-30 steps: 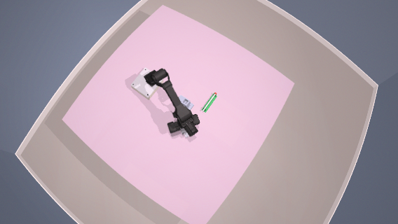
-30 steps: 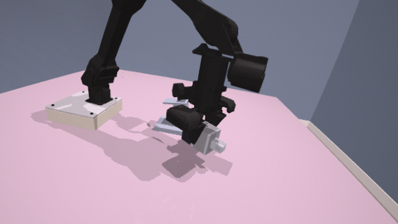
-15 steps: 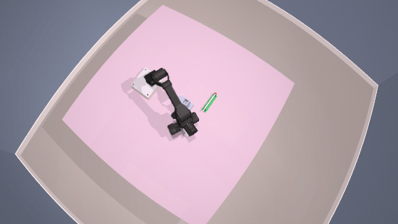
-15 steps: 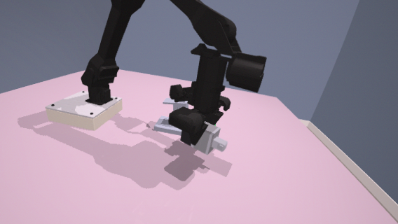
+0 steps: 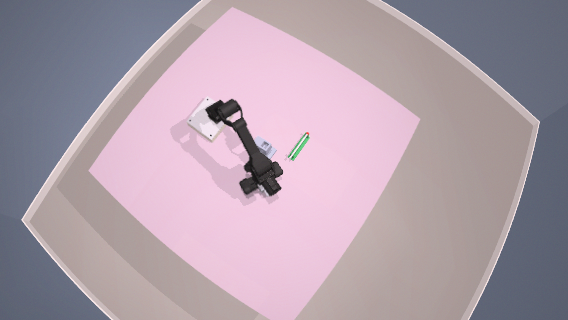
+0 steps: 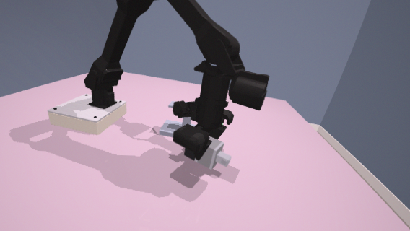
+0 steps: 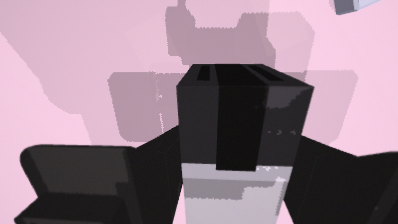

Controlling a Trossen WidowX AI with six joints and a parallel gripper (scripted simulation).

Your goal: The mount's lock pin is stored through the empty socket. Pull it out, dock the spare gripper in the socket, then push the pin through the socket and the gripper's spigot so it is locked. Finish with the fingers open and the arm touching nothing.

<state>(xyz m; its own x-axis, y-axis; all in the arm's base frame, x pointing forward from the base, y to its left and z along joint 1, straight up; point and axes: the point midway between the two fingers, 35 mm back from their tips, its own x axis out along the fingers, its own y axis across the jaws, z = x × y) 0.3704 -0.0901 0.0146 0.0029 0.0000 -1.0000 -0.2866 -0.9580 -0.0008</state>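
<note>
Right now the spare gripper is 10 mm ahead of my gripper tip and 20 mm above it. The rest, counted from my gripper tip: mount socket 100 mm behind, 120 mm to the left, 30 mm above; green see-through block 10 mm ahead, 250 mm to the left.
</note>
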